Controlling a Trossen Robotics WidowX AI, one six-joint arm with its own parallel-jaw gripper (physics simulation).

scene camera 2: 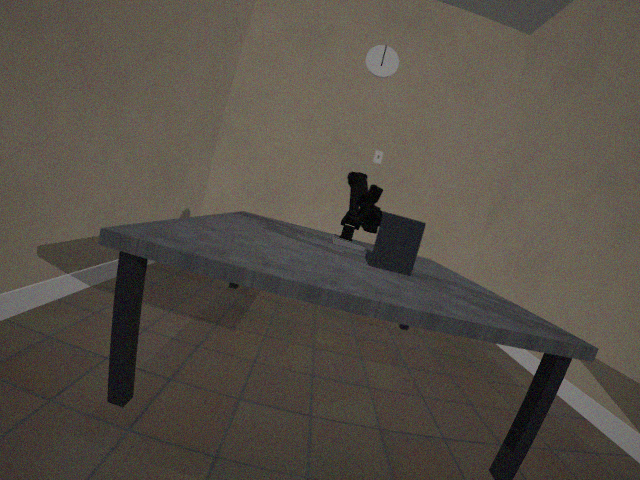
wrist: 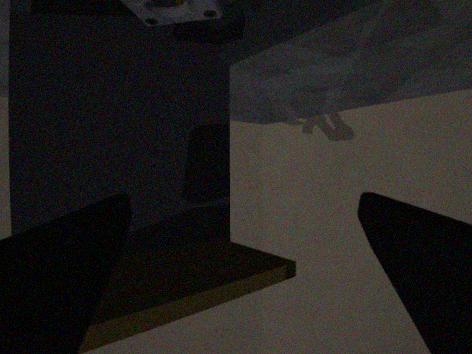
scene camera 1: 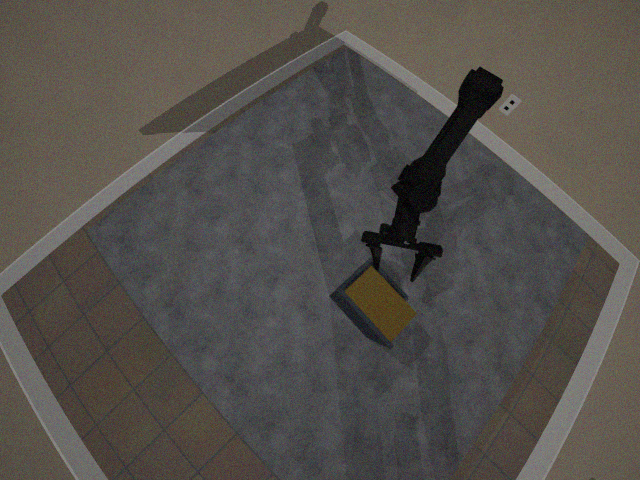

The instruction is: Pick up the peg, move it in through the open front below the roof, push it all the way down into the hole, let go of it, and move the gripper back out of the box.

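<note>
The box is dark blue-grey, with a yellow roof. In the wrist view the pale block with the hole is cut off by the top edge. A small reddish-orange patch, which looks like the end of the peg, shows in its hole; how deep it sits cannot be told. My gripper is open and empty at the open front. One fingertip is at the roof's edge in scene camera 1, the other outside the box. Scene camera 2 hides the fingers.
The box stands on the grey table. The arm reaches in from the table's far side. In the wrist view the roof's edge and a side wall of the box lie close to the left finger.
</note>
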